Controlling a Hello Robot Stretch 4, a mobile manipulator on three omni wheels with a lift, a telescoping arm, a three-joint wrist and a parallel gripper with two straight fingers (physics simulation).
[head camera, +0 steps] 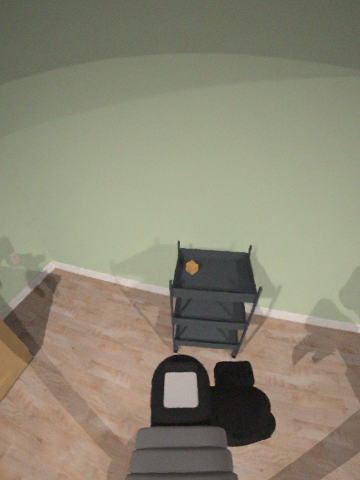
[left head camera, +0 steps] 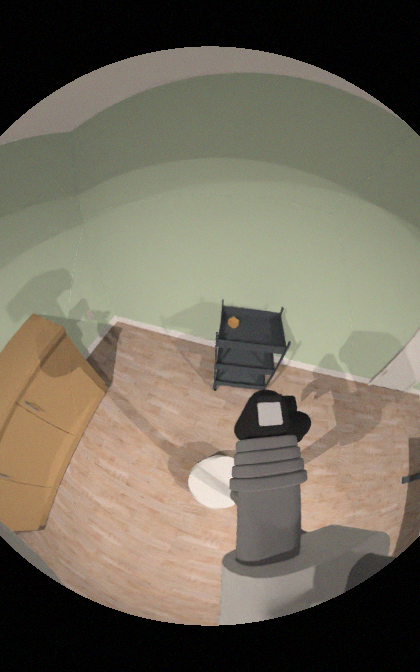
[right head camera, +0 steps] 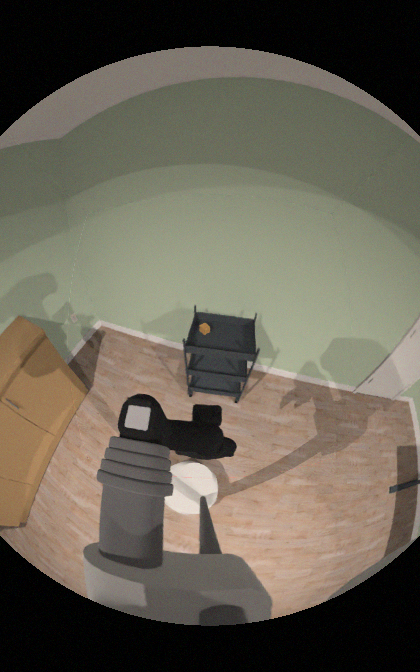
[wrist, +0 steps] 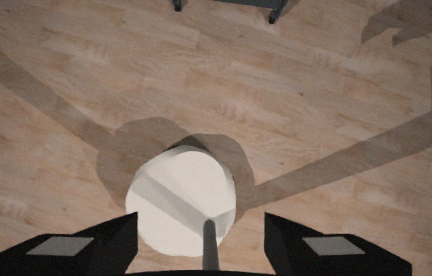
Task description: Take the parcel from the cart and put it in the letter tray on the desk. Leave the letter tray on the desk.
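Where they show: gripper, between the fingertips: [wrist: 201,232]; robot's base, origin of its link: [wrist: 185,194].
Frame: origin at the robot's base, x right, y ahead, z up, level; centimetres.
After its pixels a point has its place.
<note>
The parcel [head camera: 192,267] @[x 7.5, y 98.1, z 68.5 cm] [left head camera: 233,322] [right head camera: 204,329] is a small orange block on the top shelf of the cart, near its left side. The dark grey cart [head camera: 215,294] @[x 18.1, y 78.5, z 68.1 cm] [left head camera: 252,346] [right head camera: 220,353] has three shelves and stands by the green wall. Its lower edge and feet show at the top of the wrist view. My gripper [wrist: 201,232] @[x 8.8, y 16.9, z 97.2 cm] is open and empty, with its fingers wide apart. It points down at the floor on the near side of the cart, away from the parcel. In the head views the wrist hides its fingers. The letter tray and the desk cannot be made out.
My round white base [left head camera: 212,482] [right head camera: 192,487] [wrist: 175,200] @[x -2.1, y 1.5, z 18.7 cm] is below the arm. A wooden cabinet [head camera: 10,357] @[x -109.2, y 62.1, z 22.5 cm] [left head camera: 45,435] [right head camera: 35,430] stands at the left. A pale door [left head camera: 405,362] [right head camera: 395,367] is at the right. A dark bar [left head camera: 412,478] [right head camera: 405,486] shows at the right edge.
</note>
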